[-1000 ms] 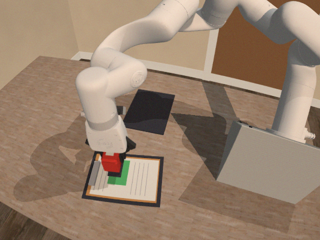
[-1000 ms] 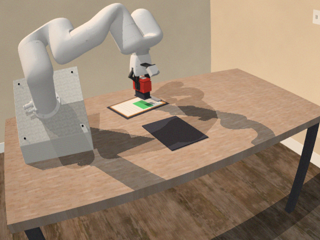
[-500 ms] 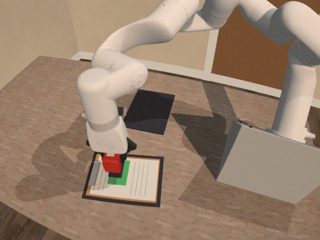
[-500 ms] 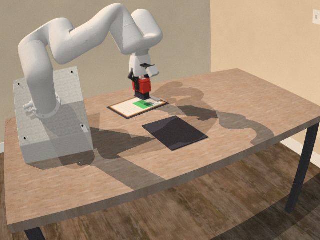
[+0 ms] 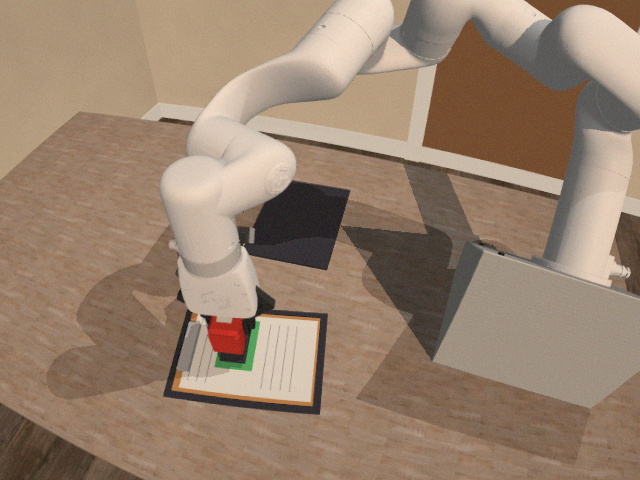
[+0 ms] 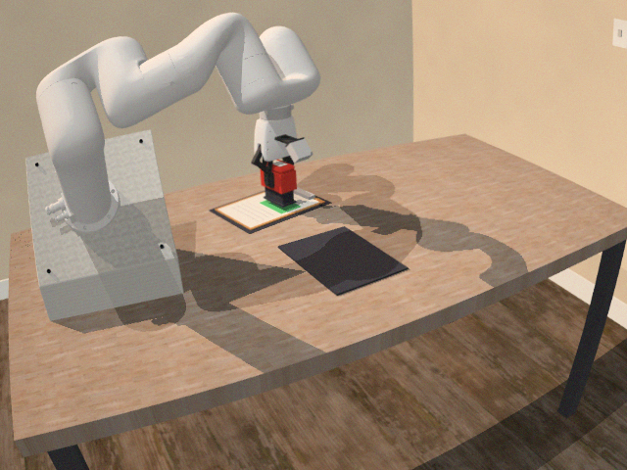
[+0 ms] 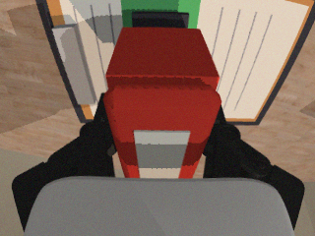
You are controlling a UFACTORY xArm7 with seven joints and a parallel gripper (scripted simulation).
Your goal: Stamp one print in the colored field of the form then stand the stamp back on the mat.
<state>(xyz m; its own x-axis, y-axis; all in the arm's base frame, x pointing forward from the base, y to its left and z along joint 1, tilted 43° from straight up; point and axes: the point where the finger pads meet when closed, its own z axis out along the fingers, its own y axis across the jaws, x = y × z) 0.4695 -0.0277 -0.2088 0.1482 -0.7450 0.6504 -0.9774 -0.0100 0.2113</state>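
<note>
The red stamp lies 2 cm below my hand. Round my hand: form 7 cm below, 1 cm to the left, 1 cm behind; mat 31 cm to the right, 8 cm below, 3 cm behind.
</note>
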